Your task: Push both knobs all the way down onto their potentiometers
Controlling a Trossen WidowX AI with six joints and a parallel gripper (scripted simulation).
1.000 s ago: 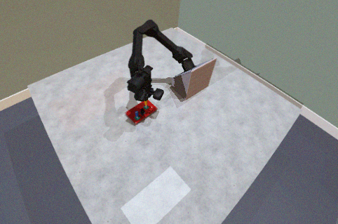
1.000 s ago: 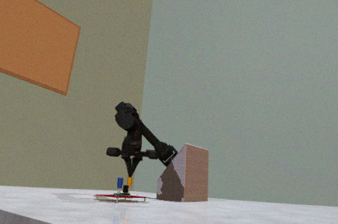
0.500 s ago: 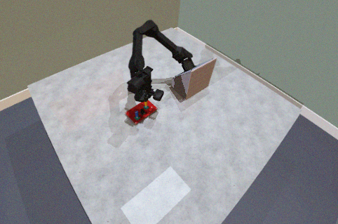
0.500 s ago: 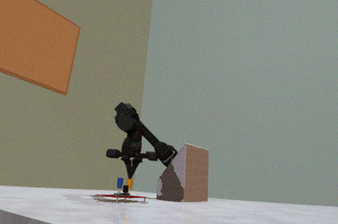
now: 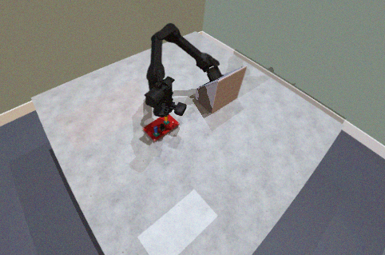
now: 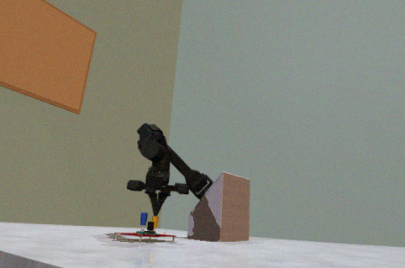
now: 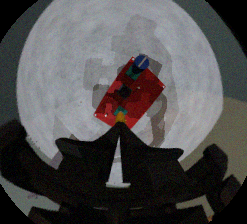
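My gripper tip is now 80 mm short of the blue knob, 40 mm to the right of it and 10 mm above it. Also, from my gripper tip: yellow knob (20 mm below).
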